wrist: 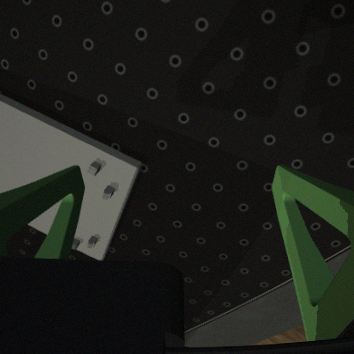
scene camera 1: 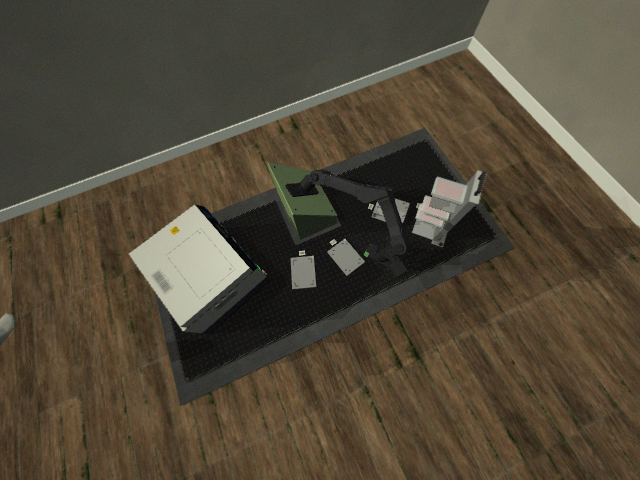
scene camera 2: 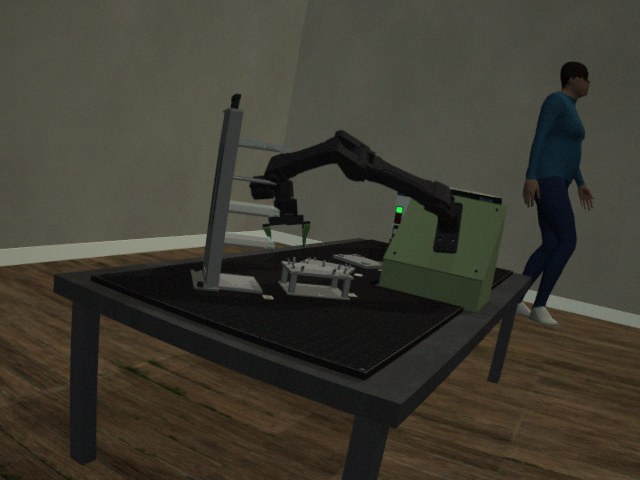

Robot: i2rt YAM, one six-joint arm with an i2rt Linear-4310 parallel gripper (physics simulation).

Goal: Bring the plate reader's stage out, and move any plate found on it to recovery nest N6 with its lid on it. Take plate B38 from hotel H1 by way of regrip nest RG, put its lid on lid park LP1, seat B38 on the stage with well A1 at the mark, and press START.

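Seen in the pictures: gripper, between the fingertips: [wrist: 177, 175] [scene camera 1: 375, 258] [scene camera 2: 288, 249]; arm's base, origin of its link: [scene camera 1: 302, 189] [scene camera 2: 448, 227].
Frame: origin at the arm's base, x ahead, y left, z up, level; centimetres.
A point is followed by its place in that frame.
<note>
My gripper [scene camera 2: 287, 242] @(x 45.3, y 12.8, z -14.4 cm) [wrist: 177, 175] @(x 45.3, y 12.8, z -14.4 cm) is open and empty above the perforated mat. In the wrist view a pale plate nest with pegs [wrist: 45, 150] @(x 36.2, y 6.1, z -18.8 cm) lies low, partly behind the left finger. The hotel [scene camera 1: 474, 191] @(x 50.8, y 49.2, z 22.6 cm) [scene camera 2: 221, 206] @(x 46.0, y 57.5, z -0.1 cm) stands at the right end in scene camera 1, with pink-topped plates [scene camera 1: 449, 190] @(x 43.6, y 46.5, z 16.0 cm) on its shelves; their labels are unreadable. A raised nest on posts [scene camera 1: 400, 209] @(x 31.1, y 39.6, z -13.8 cm) [scene camera 2: 317, 268] @(x 27.8, y 35.5, z -13.8 cm) stands beside it. Two low nests, one nearer the gripper [scene camera 1: 345, 256] and one farther [scene camera 1: 302, 271] @(x 29.8, y -20.4, z -18.6 cm), lie mid-mat; their labels are unreadable. The white plate reader [scene camera 1: 199, 260] @(x 10.8, y -54.7, z 11.2 cm) shows no extended stage.
The green pedestal [scene camera 1: 316, 206] @(x 10.2, y 1.5, z -2.8 cm) [scene camera 2: 439, 258] @(x 0.2, y 8.8, z -8.6 cm) carries the arm at the mat's rear edge. A green light [scene camera 2: 399, 209] @(x 22.8, y -36.6, z 0.3 cm) shows behind it in scene camera 2. Small label tags lie beside the nests. A person in a blue top [scene camera 2: 555, 134] stands beyond the table [scene camera 2: 413, 387] @(x -7.3, y 82.4, z -21.0 cm).
</note>
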